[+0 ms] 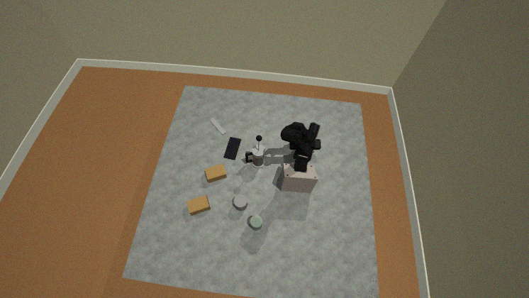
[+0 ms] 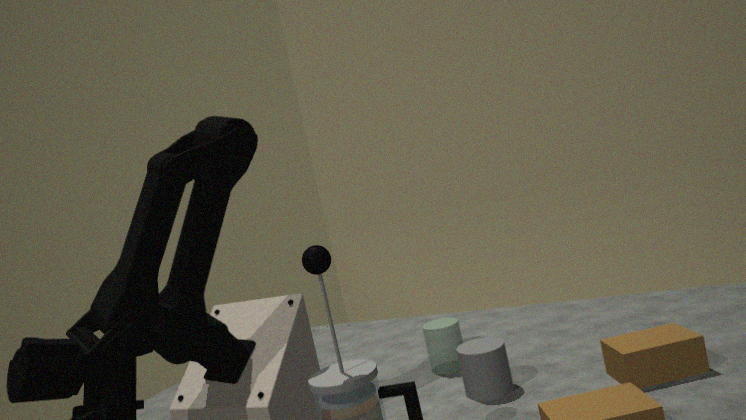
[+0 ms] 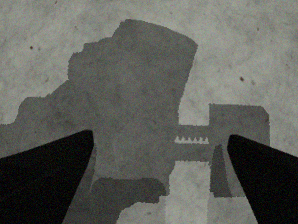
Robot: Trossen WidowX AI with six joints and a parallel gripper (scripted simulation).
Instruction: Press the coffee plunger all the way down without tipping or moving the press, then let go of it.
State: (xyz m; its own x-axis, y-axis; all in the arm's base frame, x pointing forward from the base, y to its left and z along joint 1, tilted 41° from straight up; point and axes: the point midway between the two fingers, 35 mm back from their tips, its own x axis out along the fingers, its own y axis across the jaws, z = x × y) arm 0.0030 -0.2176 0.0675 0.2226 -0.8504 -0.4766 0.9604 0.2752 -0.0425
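My gripper tip is now 26 cm short of the coffee press, 16 cm to the right of it and 12 cm below it. Round my gripper tip: grey cylinder (44 cm to the left, 29 cm ahead, 2 cm above); white strip (56 cm ahead, 4 cm to the right, 1 cm below).
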